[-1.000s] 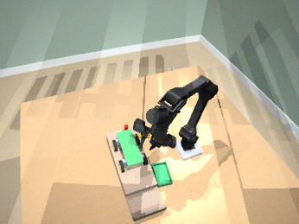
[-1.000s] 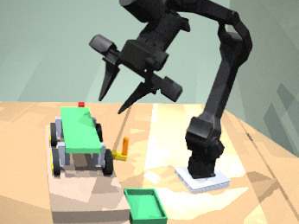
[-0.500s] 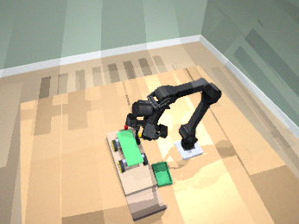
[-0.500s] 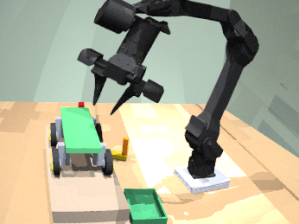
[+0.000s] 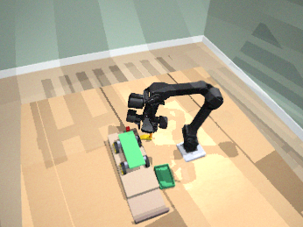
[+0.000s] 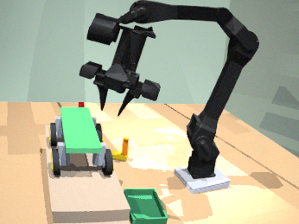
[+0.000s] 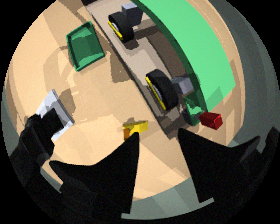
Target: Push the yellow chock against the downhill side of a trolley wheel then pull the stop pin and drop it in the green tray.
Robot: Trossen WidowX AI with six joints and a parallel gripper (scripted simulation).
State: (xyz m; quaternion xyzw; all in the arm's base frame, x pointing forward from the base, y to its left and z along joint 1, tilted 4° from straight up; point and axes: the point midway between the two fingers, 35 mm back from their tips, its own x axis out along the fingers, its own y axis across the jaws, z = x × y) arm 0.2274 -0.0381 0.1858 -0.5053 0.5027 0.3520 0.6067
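Right now my gripper tip is 130 mm above the chock, 70 mm to the left of it and 30 mm past it. Also, from my gripper tip: trolley (90 mm to the left, 70 mm ahead, 40 mm below); red-headed stop pin (70 mm ahead, 20 mm to the right, 20 mm below).
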